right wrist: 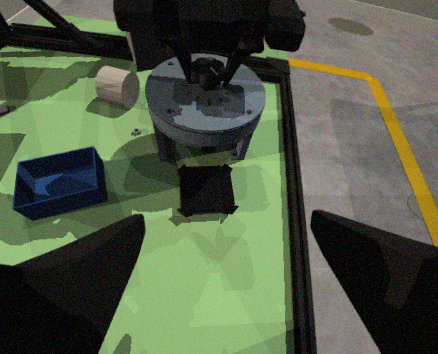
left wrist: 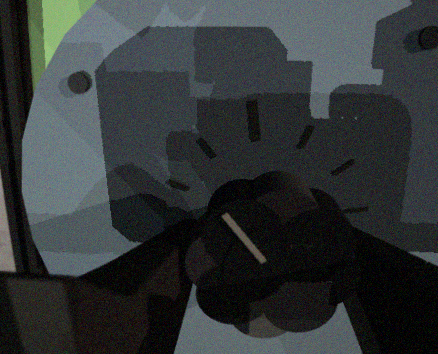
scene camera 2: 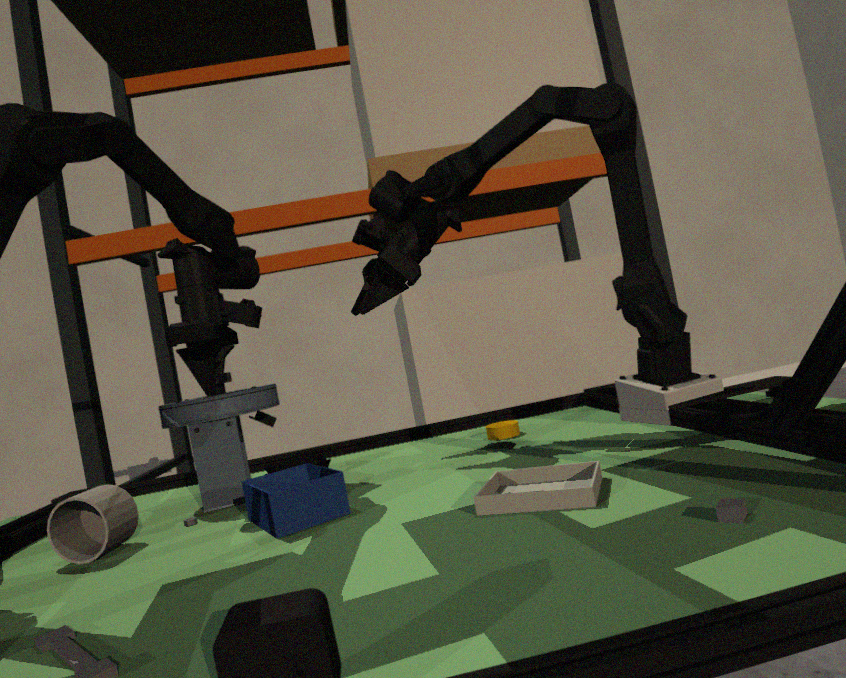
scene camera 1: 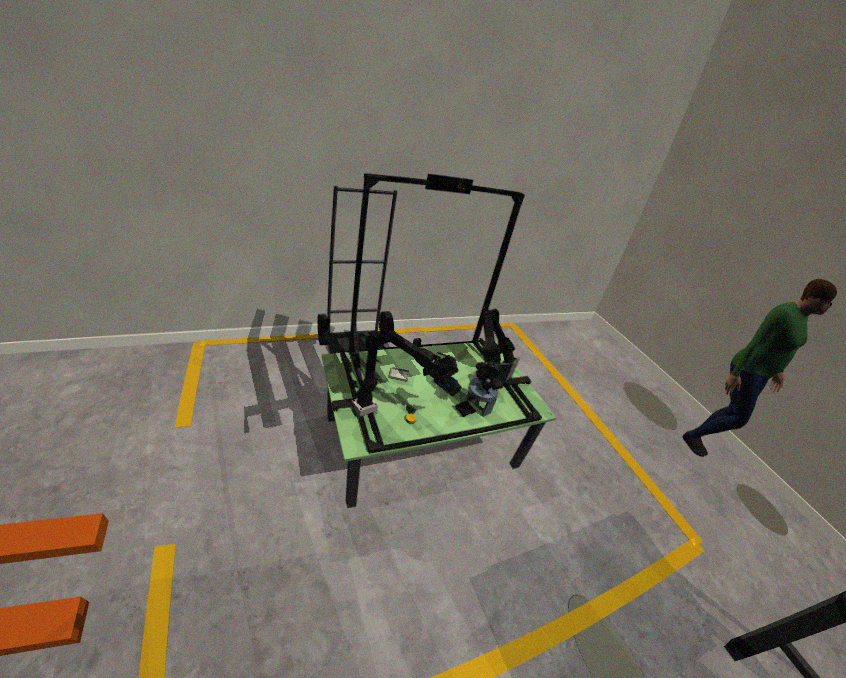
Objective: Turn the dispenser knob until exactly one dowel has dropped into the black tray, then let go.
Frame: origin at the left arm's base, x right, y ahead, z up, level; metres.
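Seen in the pictures: left gripper, fingertip midpoint: [scene camera 2: 214,395] [scene camera 1: 485,387]; right gripper, fingertip midpoint: [right wrist: 229,220] [scene camera 2: 356,313]; left arm's base, link origin: [scene camera 1: 509,360]; right arm's base, link origin: [scene camera 2: 666,377] [scene camera 1: 364,402].
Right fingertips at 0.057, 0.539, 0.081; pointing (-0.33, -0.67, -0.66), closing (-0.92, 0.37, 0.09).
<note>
Offsets run from my right fingertips to a thing's top centre, as dx, dy, dz.
The grey round dispenser @[-0.076, -0.205, -0.080] [scene camera 2: 220,452] [right wrist: 200,117] stands on legs at the left in scene camera 2. Its dark lobed knob @[-0.076, -0.205, -0.052] [left wrist: 270,250] [right wrist: 207,72] has a pale pointer line, tilted toward the upper left in the left wrist view; dark marks fan out on the disc above it. My left gripper [scene camera 2: 215,388] [left wrist: 263,234] points down over the disc and is shut on the knob. The black tray @[-0.049, -0.120, -0.203] [right wrist: 206,190] lies in front of the dispenser; no dowel can be made out in its dark inside. My right gripper [scene camera 2: 358,310] [right wrist: 229,220] is open and empty, high above the table.
A blue bin @[+0.155, -0.206, -0.182] [scene camera 2: 300,501] [right wrist: 60,182] stands beside the dispenser. A beige cylinder @[+0.035, -0.391, -0.157] [scene camera 2: 91,522] [right wrist: 117,87] lies near it, with a small nut @[+0.027, -0.292, -0.220] [right wrist: 136,131]. A beige tray @[+0.375, -0.053, -0.210] [scene camera 2: 540,490], a yellow disc @[+0.106, +0.154, -0.208] [scene camera 2: 502,429] and a small grey block @[+0.548, -0.046, -0.216] [scene camera 2: 731,509] are farther right in scene camera 2.
</note>
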